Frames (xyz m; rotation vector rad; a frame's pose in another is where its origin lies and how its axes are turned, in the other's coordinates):
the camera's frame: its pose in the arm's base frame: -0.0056 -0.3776 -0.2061 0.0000 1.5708 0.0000
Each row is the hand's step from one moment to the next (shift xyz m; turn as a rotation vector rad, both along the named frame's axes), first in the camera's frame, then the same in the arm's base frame.
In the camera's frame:
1: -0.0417 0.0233 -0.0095 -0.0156 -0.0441 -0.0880
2: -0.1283 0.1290 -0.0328 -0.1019 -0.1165 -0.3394
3: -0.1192 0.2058 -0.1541 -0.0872 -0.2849 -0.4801
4: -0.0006 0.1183 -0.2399 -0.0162 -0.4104 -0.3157
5: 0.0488 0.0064 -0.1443 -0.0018 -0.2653 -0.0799
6: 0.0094 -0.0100 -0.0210 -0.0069 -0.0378 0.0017
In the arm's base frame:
1: -0.0095 0.0233 0.0417 -0.0880 -0.0441 0.0156
2: -0.0328 0.1290 0.1283 -0.3394 -0.1165 0.1019
3: -0.1541 0.2058 0.1192 -0.4801 -0.2849 0.0872
4: -0.2399 0.1183 0.0006 -0.3157 -0.4104 0.0162
5: -0.1443 0.0064 -0.0488 -0.0799 -0.2653 0.0018
6: -0.0210 -0.0100 -0.0094 0.0017 -0.0378 0.0069

